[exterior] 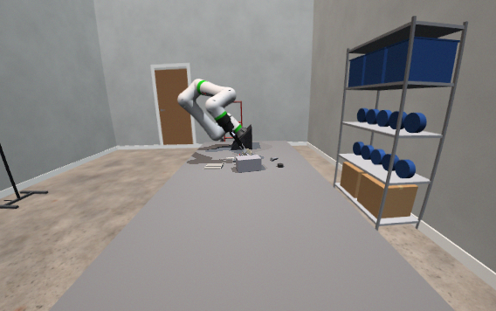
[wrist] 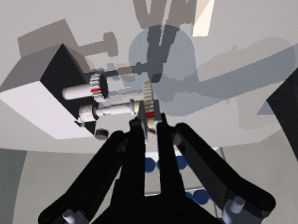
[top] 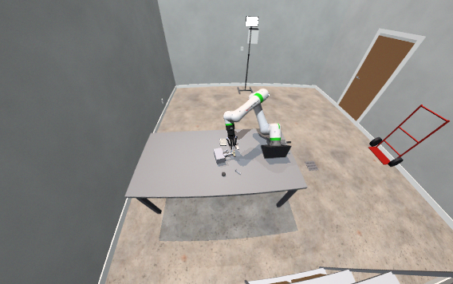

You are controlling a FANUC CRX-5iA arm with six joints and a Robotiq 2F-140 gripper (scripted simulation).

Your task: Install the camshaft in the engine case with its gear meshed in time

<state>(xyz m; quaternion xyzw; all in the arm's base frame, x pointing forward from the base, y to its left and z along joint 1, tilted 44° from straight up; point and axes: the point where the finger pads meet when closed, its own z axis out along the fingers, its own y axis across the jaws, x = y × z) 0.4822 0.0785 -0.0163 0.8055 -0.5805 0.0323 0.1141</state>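
My gripper is now 6 cm short of the crank gear, 4 cm above it and 1 cm to the left of it. The rest, counted from my hand: camshaft (4 cm to the left, 4 cm below, 3 cm ahead); then white bar (11 cm to the right, 10 cm below, 5 cm behind); then flat ribbed plate (19 cm to the right, 12 cm ahead, 10 cm below).
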